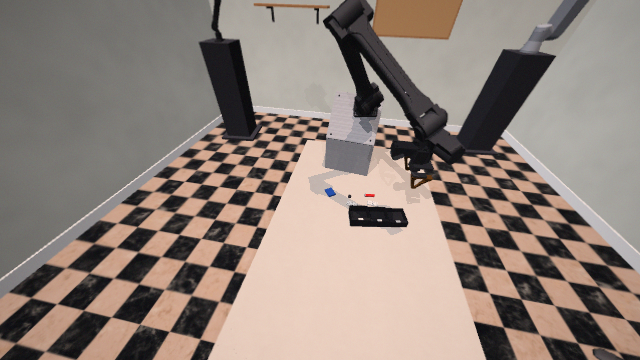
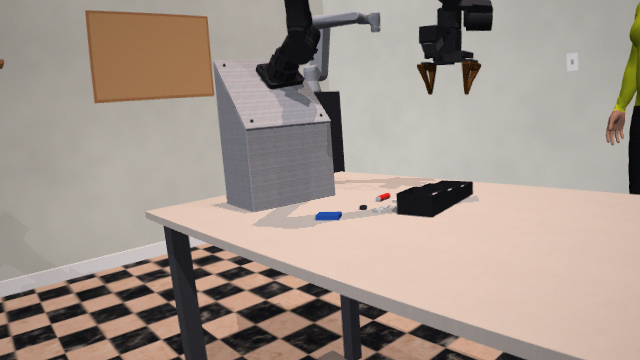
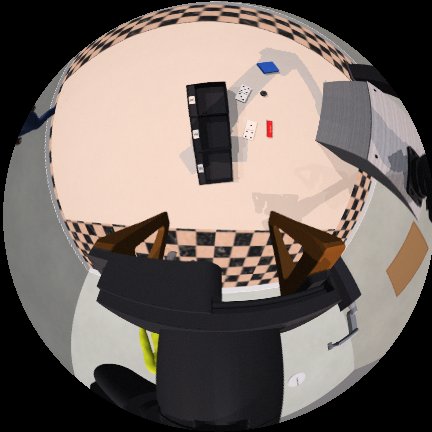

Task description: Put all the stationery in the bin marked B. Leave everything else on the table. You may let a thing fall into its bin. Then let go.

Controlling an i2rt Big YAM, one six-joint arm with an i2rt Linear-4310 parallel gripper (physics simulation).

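Places are measured from the arm's base along level axes (x down, y back, z left), in centimetres.
Pixels of known places: gripper, between the fingertips: (image 1: 409,178) (image 2: 447,94) (image 3: 218,216); arm's base, origin of its link: (image 1: 365,108) (image 2: 279,76).
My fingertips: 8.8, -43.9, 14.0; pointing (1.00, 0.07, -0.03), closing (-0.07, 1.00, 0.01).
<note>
Ahead of a thing's pixels: the offset from my fingertips to its top centre, as dx, dy, dz. Level surfaces: height alone.
A black tray {+20.8, +0.0, -7.3} (image 1: 378,223) (image 2: 415,204) (image 3: 197,150) with three compartments in a row stands on the table; its white labels are too small to read. A flat blue block {+24.4, +15.1, -29.4} (image 1: 330,192) (image 2: 328,216) (image 3: 268,67), a small black round piece {+24.6, +13.2, -19.2} (image 1: 349,196) (image 2: 363,207) (image 3: 264,93) and a short red cylinder {+24.0, +14.5, -9.2} (image 1: 369,195) (image 2: 383,197) (image 3: 269,129) lie on the table, between the tray and the arm's pedestal. My gripper (image 1: 410,178) (image 2: 448,93) (image 3: 218,216) is open and empty, high above the table and off to one side of these things.
Two white dotted tiles, one {+24.7, +7.8, -18.3} (image 3: 243,93) near the black piece and another {+24.7, +9.4, -8.1} (image 3: 250,130) near the red cylinder, lie beside the tray. The grey pedestal (image 1: 348,156) (image 2: 290,165) (image 3: 345,112) carries the arm at one end of the table {dx +25.4} (image 1: 350,280) (image 2: 500,250) (image 3: 125,125).
</note>
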